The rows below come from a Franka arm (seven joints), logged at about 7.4 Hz.
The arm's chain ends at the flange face. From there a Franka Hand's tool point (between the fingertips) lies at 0.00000 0.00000 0.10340 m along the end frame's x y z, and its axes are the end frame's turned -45 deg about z.
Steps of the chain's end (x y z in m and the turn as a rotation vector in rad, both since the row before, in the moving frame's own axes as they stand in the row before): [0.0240, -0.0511, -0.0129, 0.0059, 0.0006, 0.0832]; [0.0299, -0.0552, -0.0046, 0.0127, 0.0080, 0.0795]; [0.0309, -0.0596, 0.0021, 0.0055, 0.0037, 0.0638]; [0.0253, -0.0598, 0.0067, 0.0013, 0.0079, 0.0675]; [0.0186, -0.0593, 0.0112, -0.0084, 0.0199, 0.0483]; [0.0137, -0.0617, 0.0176, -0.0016, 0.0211, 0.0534]
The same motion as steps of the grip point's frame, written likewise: [0.0536, -0.0195, -0.0129, 0.0037, 0.0046, 0.0832]; [0.0617, -0.0182, -0.0046, 0.0033, 0.0146, 0.0795]; [0.0647, -0.0204, 0.0021, 0.0013, 0.0065, 0.0638]; [0.0608, -0.0239, 0.0067, -0.0047, 0.0065, 0.0675]; [0.0559, -0.0267, 0.0112, -0.0200, 0.0081, 0.0483]; [0.0547, -0.0322, 0.0176, -0.0161, 0.0138, 0.0534]
